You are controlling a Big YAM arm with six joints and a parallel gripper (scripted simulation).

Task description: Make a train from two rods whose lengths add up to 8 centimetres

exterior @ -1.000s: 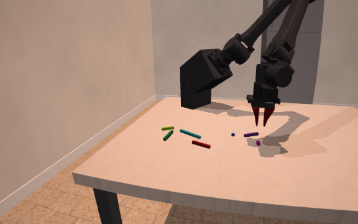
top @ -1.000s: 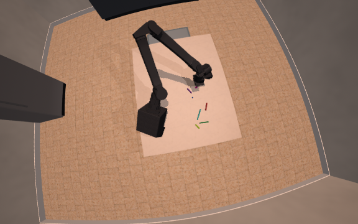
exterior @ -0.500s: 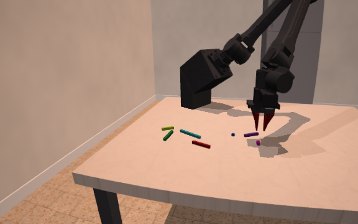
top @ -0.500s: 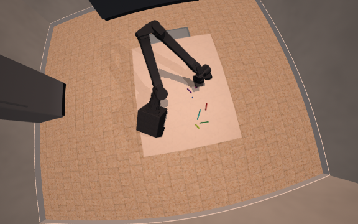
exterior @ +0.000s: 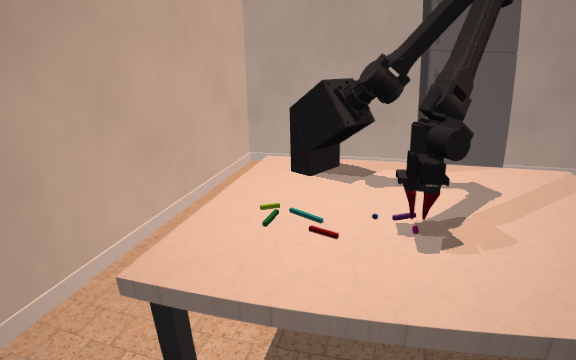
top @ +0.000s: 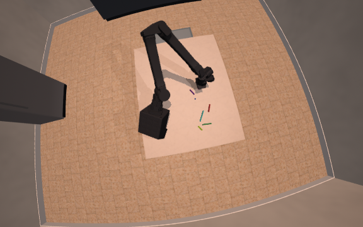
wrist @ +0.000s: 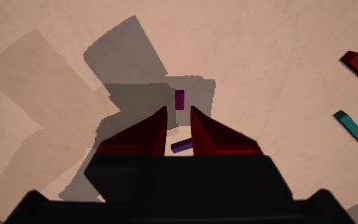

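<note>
Right now my hand is 4 cm above the magenta rod. Also, from my hand: red rod: 17 cm to the right, 11 cm ahead, 4 cm below; then purple rod: 6 cm behind, 4 cm to the right, 4 cm below; then blue rod: 11 cm to the right, 4 cm below, 3 cm behind.
</note>
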